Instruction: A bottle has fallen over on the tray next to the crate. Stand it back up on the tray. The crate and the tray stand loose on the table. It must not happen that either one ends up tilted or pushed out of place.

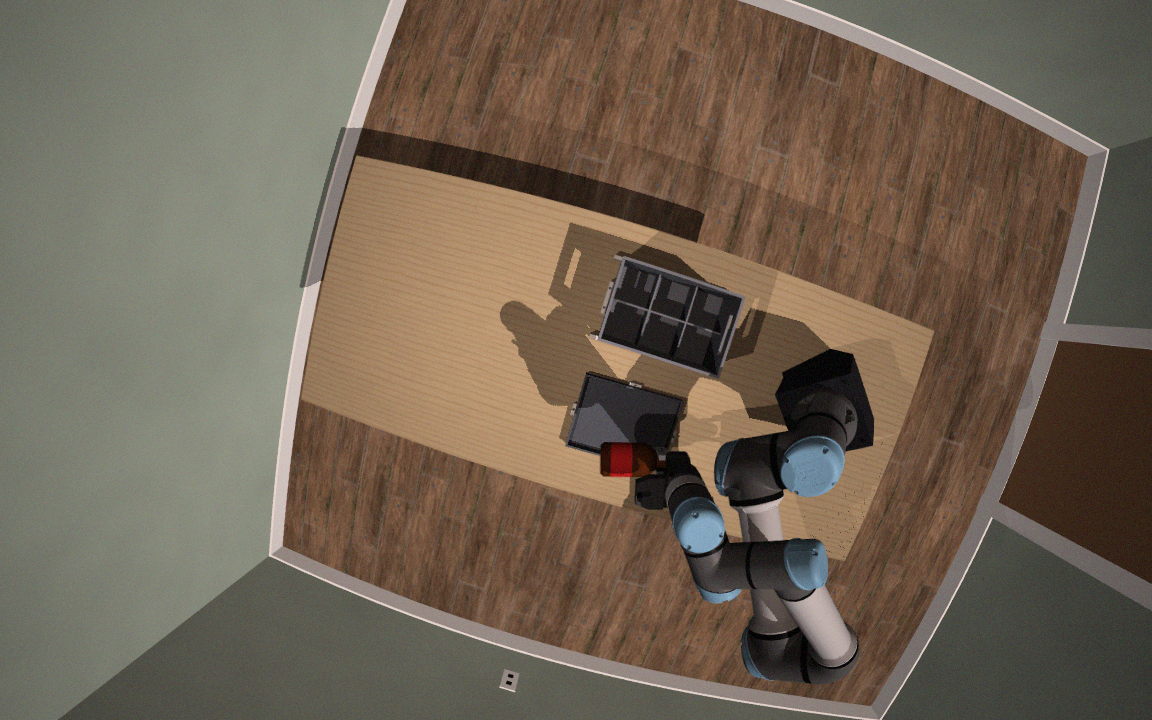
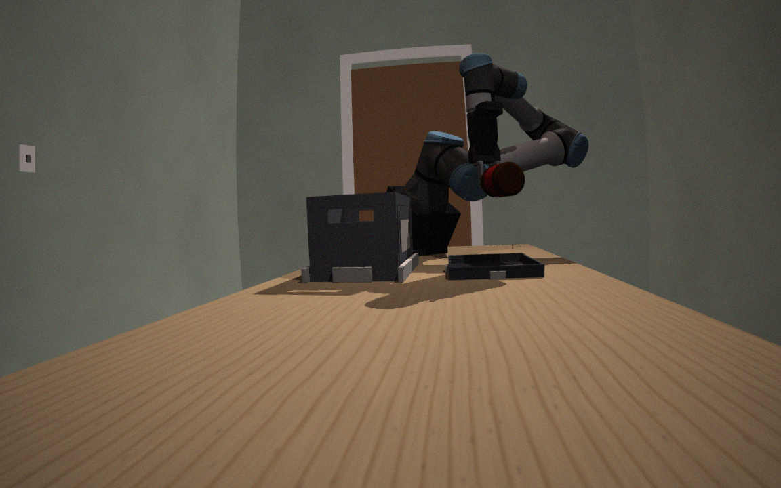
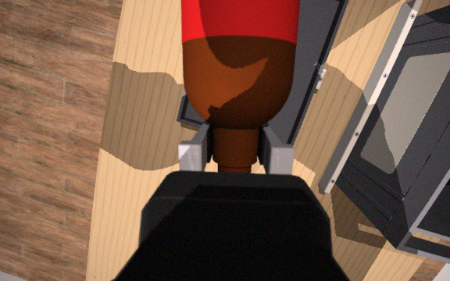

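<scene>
Right now the bottle is 50 mm ahead of my hand, 10 mm to the left of it and 10 mm below it. Round my hand: dark crate: 40 mm ahead, 300 mm to the right, 120 mm below; dark tray: 80 mm ahead, 20 mm to the right, 190 mm below.
</scene>
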